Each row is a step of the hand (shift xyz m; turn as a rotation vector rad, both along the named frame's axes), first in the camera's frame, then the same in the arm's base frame.
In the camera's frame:
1: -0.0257 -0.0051 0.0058 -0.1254 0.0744 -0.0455
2: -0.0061 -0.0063 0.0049 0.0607 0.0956 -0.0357
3: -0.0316 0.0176 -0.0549 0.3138 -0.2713 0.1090
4: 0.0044 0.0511 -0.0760 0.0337 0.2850 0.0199
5: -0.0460 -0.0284 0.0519 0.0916 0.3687 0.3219
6: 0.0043 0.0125 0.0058 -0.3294 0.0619 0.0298
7: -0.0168 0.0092 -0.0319 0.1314 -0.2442 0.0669
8: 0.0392 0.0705 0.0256 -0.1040 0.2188 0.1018
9: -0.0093 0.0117 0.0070 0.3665 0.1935 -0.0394
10: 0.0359 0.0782 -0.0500 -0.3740 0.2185 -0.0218
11: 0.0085 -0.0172 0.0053 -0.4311 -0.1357 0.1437
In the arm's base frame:
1: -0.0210 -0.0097 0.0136 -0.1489 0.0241 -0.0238
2: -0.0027 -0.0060 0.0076 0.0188 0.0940 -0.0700
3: -0.0459 -0.0071 -0.0465 0.3987 -0.1403 0.0727
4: -0.0274 0.0272 -0.0832 -0.0551 0.2779 -0.0498
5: -0.0232 -0.0235 0.0672 0.0327 0.4546 0.2005
6: 0.0012 0.0143 0.0017 -0.3190 -0.0186 0.1054
7: -0.0249 -0.0047 -0.0273 0.2126 -0.1737 0.0776
8: 0.0191 0.0824 -0.0014 -0.1453 0.2043 0.0786
9: -0.0109 0.0104 0.0067 0.2705 0.2618 -0.1777
10: -0.0015 0.0676 -0.0730 -0.4203 0.1004 0.0367
11: 0.0144 -0.0123 0.0062 -0.3278 -0.1957 0.2813

